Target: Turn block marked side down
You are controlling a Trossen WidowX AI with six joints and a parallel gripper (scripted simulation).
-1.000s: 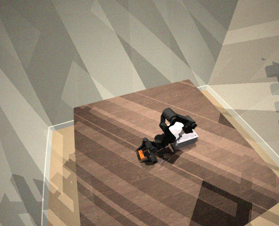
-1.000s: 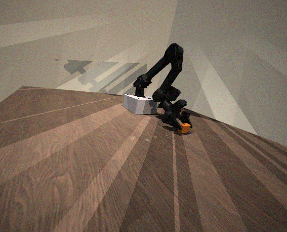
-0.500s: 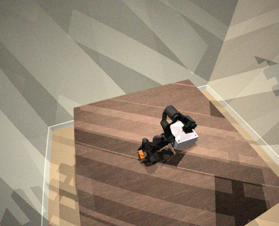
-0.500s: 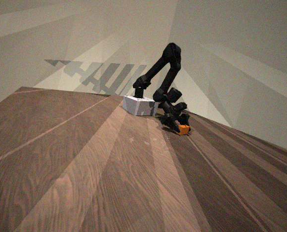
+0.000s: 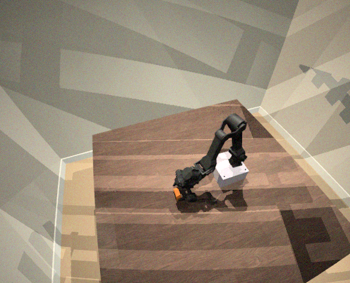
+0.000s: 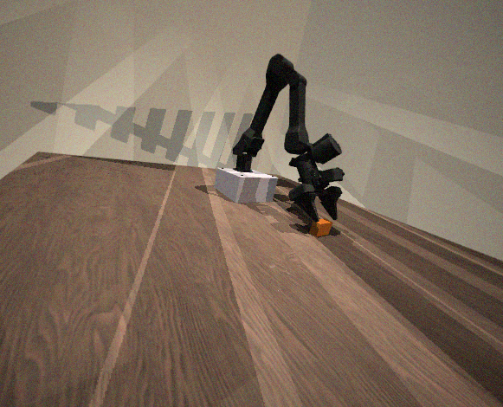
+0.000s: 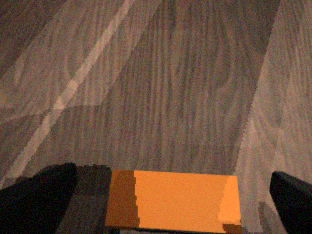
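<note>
Now: the orange block 20 mm behind my gripper tip and 30 mm below it.
</note>
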